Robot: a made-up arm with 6 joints. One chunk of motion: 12 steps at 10 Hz.
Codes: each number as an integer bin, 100 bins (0 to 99) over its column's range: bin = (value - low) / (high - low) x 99, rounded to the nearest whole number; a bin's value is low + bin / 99 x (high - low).
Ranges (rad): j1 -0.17..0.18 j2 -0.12..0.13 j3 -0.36..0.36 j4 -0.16..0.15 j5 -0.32..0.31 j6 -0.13..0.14
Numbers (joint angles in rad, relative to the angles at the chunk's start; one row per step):
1: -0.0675 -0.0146 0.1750 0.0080 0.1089 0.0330
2: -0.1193 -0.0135 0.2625 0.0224 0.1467 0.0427
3: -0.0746 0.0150 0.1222 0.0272 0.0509 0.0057
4: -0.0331 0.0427 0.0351 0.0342 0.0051 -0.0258
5: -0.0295 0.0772 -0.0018 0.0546 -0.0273 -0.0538
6: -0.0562 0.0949 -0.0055 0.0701 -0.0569 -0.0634
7: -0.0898 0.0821 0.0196 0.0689 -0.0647 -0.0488
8: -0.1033 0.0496 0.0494 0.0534 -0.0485 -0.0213
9: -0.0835 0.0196 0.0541 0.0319 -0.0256 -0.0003
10: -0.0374 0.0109 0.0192 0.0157 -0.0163 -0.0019
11: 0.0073 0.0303 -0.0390 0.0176 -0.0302 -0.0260
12: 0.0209 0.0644 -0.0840 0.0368 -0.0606 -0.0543
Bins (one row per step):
1: 29 42 74 54 67 60
2: 14 42 86 58 73 63
3: 27 53 66 60 58 50
4: 39 64 54 62 51 38
5: 40 78 49 69 46 28
6: 32 85 49 73 41 24
7: 23 80 52 73 40 30
8: 19 67 56 68 43 40
9: 24 55 57 61 46 48
10: 38 52 52 56 48 47
11: 50 60 44 57 46 38
12: 54 73 38 63 41 28

